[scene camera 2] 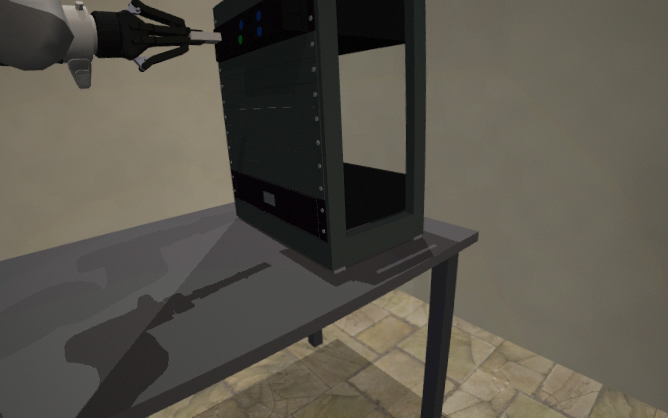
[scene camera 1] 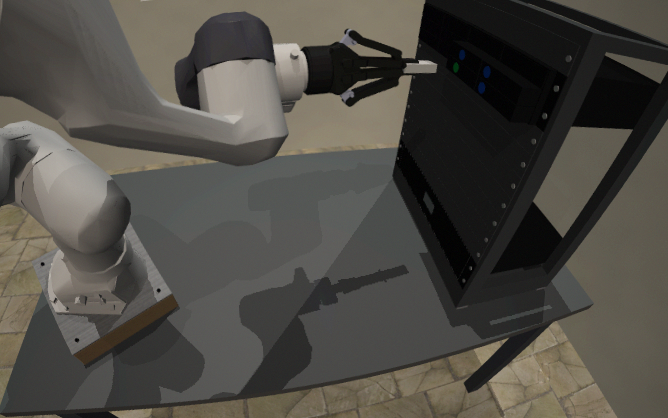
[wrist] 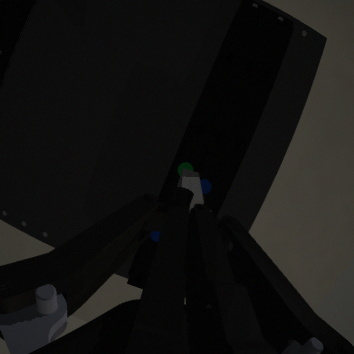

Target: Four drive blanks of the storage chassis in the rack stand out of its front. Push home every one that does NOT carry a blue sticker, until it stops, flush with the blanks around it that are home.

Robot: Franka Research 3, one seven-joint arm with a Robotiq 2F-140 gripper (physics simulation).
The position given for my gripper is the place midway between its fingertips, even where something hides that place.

Note:
In view: my gripper [scene camera 1: 432, 66] and a rack [scene camera 1: 479, 136].
The rack also shows in scene camera 2 [scene camera 2: 289, 180] and in the wrist view [wrist: 107, 107]. My gripper also shows in scene camera 2 [scene camera 2: 218, 38] and in the wrist view [wrist: 185, 182].

